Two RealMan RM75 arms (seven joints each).
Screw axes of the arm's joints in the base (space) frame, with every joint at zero. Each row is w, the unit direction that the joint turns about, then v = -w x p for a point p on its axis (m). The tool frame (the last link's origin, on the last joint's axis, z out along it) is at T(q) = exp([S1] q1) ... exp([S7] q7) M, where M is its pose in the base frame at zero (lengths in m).
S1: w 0 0 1 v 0 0 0
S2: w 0 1 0 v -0.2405 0 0
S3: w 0 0 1 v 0 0 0
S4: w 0 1 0 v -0.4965 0 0
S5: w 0 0 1 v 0 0 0
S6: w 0 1 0 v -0.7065 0 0
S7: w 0 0 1 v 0 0 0
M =
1 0 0 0
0 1 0 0
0 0 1 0.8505
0 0 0 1
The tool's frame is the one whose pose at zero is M.
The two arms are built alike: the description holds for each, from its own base.
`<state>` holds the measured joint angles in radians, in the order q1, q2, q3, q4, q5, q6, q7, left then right.
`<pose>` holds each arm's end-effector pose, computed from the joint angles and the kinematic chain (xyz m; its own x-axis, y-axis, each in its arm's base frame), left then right.
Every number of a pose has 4 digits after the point.
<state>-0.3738 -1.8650 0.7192 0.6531 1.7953 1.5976 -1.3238 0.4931 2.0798 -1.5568 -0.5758 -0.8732 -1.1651 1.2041</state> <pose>-0.3240 0.3111 0.0965 0.8029 0.2814 0.5255 0.4949 -0.8061 -0.3245 0.1881 0.3485 -0.0567 0.5684 -0.2508 -0.7836 -0.5277 -0.8419 -0.1133</pose>
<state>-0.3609 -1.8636 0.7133 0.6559 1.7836 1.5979 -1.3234 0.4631 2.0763 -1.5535 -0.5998 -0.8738 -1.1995 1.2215</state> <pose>-0.3271 0.3082 0.0995 0.7964 0.2813 0.5353 0.5051 -0.7962 -0.3331 0.1902 0.3418 -0.0514 0.5467 -0.2542 -0.7978 -0.5258 -0.8458 -0.0908</pose>
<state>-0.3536 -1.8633 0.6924 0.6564 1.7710 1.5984 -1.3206 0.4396 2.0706 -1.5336 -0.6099 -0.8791 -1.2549 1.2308</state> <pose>-0.3290 0.3073 0.1043 0.7868 0.2720 0.5540 0.5160 -0.7825 -0.3486 0.1931 0.3353 -0.0437 0.5238 -0.2488 -0.8147 -0.5149 -0.8544 -0.0702</pose>
